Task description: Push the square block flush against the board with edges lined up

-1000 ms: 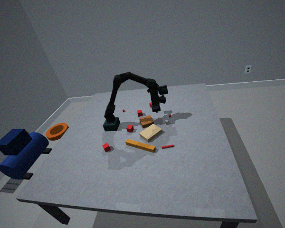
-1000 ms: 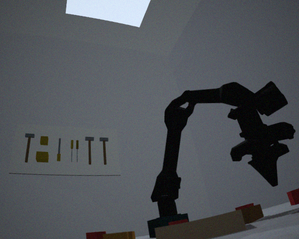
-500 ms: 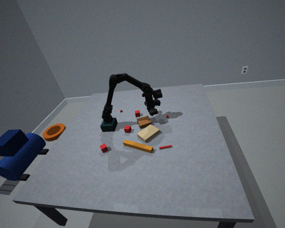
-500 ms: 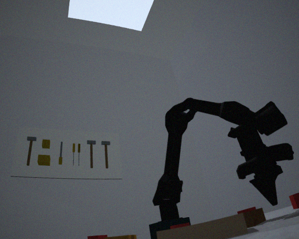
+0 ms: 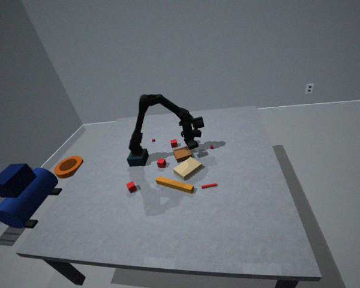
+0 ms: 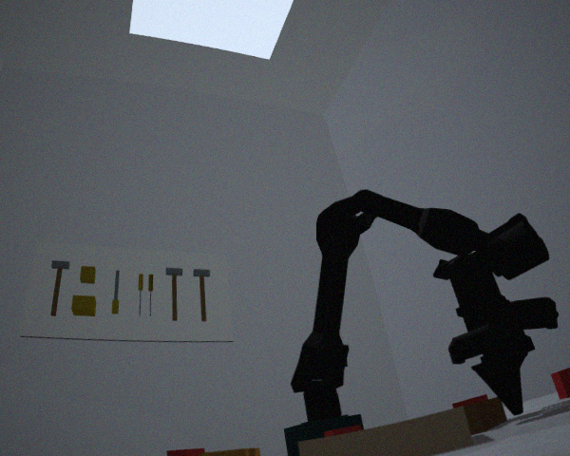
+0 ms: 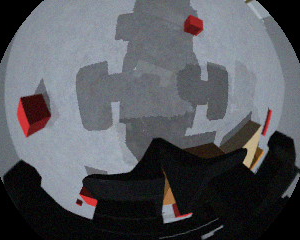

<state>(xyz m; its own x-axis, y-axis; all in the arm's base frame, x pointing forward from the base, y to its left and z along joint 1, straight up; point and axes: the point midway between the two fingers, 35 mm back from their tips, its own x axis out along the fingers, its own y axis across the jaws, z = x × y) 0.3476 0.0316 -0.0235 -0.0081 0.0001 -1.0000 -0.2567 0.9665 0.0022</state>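
The tan board is 3 cm behind my gripper tip, 19 cm to the right of it and 1 cm above it. The rest, counted from my gripper tip: brown square block 6 cm behind, 5 cm to the right, 1 cm above; long orange bar 11 cm behind, 31 cm to the right, 1 cm above; red stick 8 cm ahead, 34 cm to the right.
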